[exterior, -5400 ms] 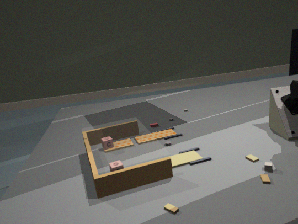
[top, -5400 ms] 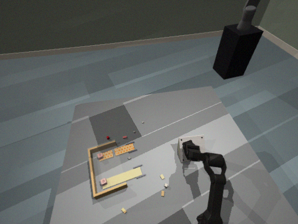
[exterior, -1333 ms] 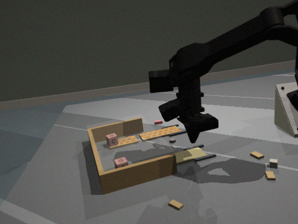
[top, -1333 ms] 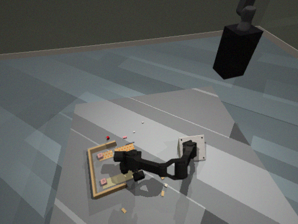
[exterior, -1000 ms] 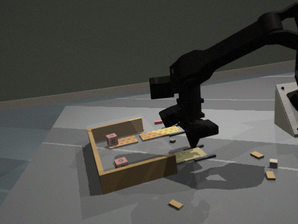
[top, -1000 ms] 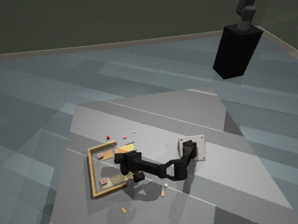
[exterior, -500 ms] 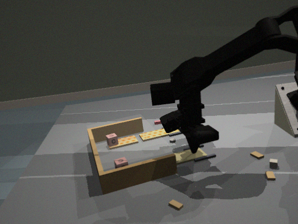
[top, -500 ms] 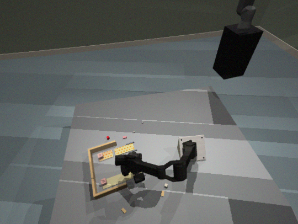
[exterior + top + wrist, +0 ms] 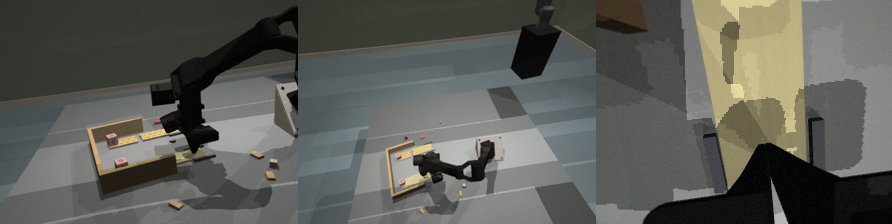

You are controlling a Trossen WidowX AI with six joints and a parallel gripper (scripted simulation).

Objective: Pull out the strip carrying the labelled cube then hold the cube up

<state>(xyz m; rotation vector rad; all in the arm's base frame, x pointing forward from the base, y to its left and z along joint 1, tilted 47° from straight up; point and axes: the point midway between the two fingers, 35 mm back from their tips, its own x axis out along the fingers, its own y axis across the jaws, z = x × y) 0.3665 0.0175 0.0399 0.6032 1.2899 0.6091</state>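
Right now my gripper tip is 30 mm short of the grey disc and 110 mm to the left of it. Also, from my gripper tip: white cube (150 mm behind, 130 mm to the left); then pink block (30 mm ahead, 290 mm to the right).
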